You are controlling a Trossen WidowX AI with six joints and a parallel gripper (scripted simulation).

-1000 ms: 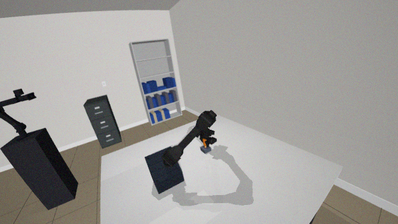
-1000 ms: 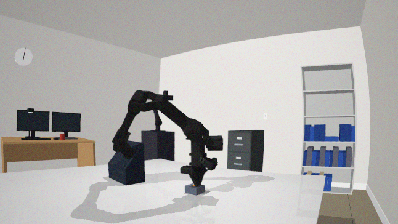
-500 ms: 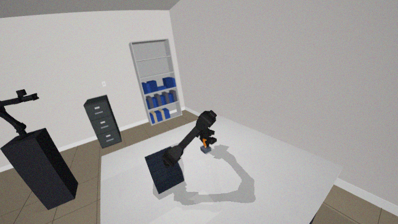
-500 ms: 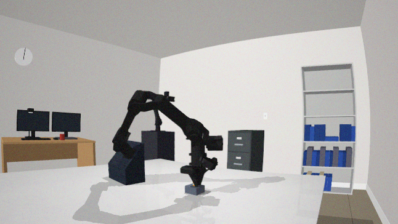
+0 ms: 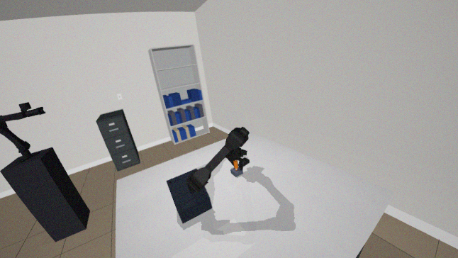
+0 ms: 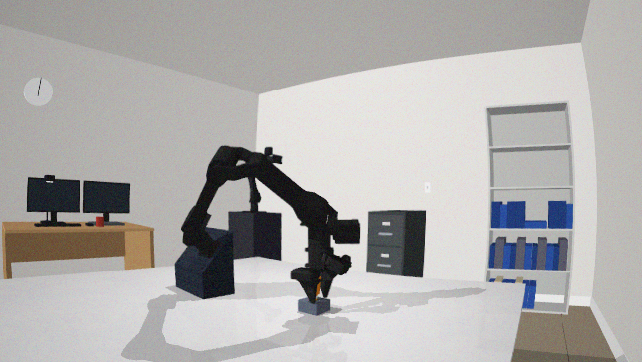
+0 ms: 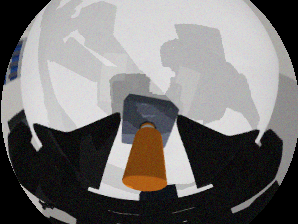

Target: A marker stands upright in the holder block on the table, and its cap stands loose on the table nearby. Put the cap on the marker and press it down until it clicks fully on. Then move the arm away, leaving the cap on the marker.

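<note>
The orange cap lies 40 mm above my gripper tip and 10 mm behind it.
</note>
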